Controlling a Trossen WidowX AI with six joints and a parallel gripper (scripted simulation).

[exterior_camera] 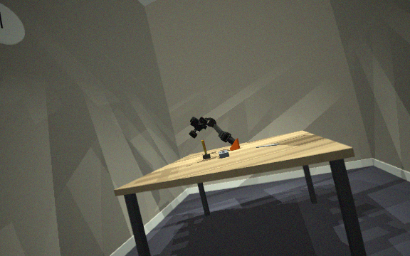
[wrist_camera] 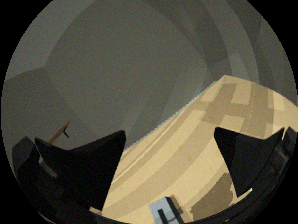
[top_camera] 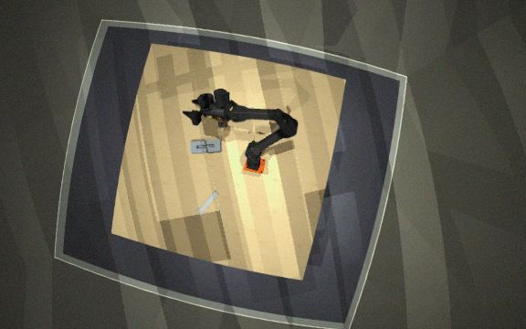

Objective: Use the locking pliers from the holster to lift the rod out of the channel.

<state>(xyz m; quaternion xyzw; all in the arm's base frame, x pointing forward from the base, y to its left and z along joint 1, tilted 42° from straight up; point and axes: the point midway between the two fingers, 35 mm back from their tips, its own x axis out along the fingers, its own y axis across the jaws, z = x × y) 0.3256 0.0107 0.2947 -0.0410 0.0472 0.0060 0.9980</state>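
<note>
Right now my gripper tip is 10 cm past the yellow handle and 16 cm above it. Also, from my gripper tip: dark holster 13 cm behind, 1 cm to the right, 25 cm below; grey channel block 7 cm behind, 16 cm to the left, 24 cm below; flat grey forked piece 16 cm behind, 51 cm to the left, 25 cm below.
</note>
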